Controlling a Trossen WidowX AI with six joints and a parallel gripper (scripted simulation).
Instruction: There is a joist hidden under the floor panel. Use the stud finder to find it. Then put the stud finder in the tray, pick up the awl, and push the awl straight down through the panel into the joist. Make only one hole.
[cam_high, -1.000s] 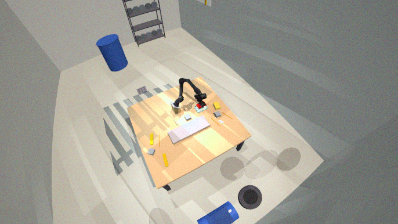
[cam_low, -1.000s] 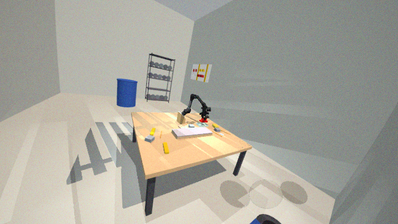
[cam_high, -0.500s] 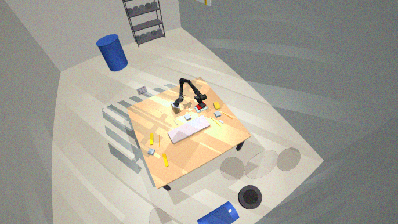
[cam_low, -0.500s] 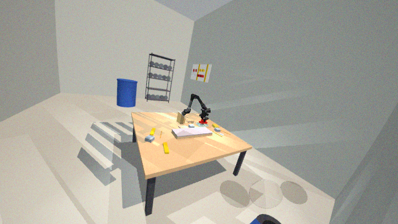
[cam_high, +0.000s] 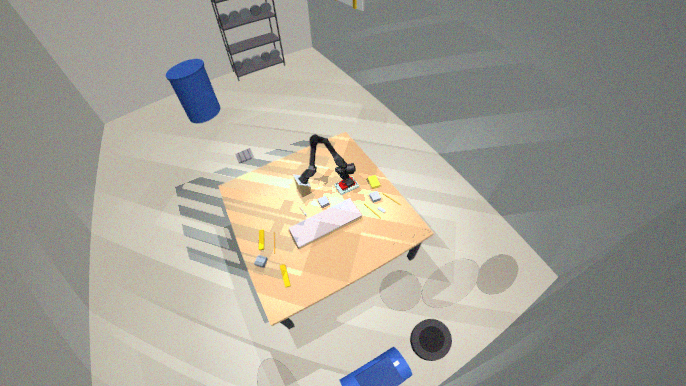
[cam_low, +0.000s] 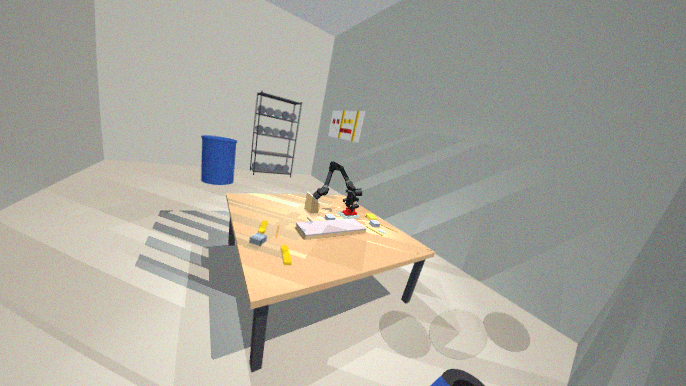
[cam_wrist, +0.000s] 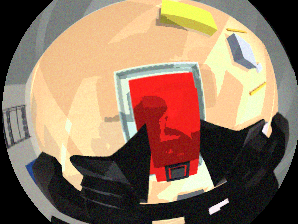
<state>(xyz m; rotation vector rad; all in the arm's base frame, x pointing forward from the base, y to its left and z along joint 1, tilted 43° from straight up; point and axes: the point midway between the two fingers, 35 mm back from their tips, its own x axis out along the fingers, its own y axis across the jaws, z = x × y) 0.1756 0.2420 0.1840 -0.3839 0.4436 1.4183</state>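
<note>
My gripper tip is now 30 mm above the light blue tray and 10 mm to the left of it. From my gripper tip the other things lie so: red stud finder 20 mm to the right, 20 mm above; then yellow block 190 mm to the left, 100 mm ahead, 30 mm below; then awl 420 mm to the right, 40 mm below, 20 mm ahead.
</note>
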